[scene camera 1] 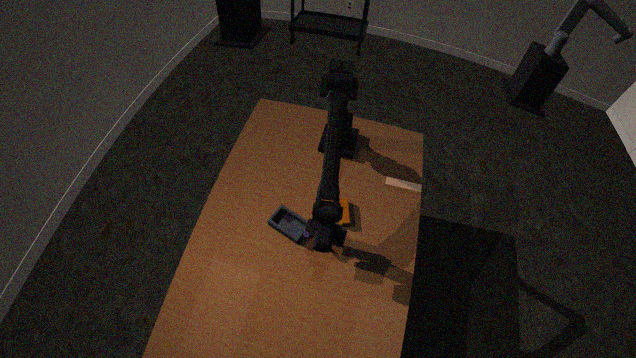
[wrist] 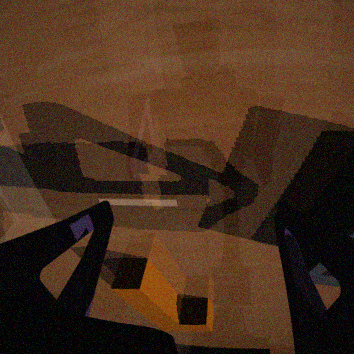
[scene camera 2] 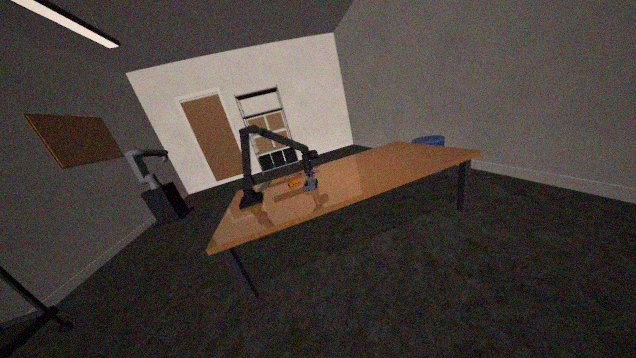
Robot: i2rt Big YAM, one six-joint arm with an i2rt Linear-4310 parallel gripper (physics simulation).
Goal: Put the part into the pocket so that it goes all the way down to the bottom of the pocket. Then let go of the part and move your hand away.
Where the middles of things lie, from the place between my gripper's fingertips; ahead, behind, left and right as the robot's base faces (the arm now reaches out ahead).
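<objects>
There is the grey-blue block with pocket [scene camera 1: 290, 224], and I find it 150 mm to the right of my hand and 20 mm behind it.
</objects>
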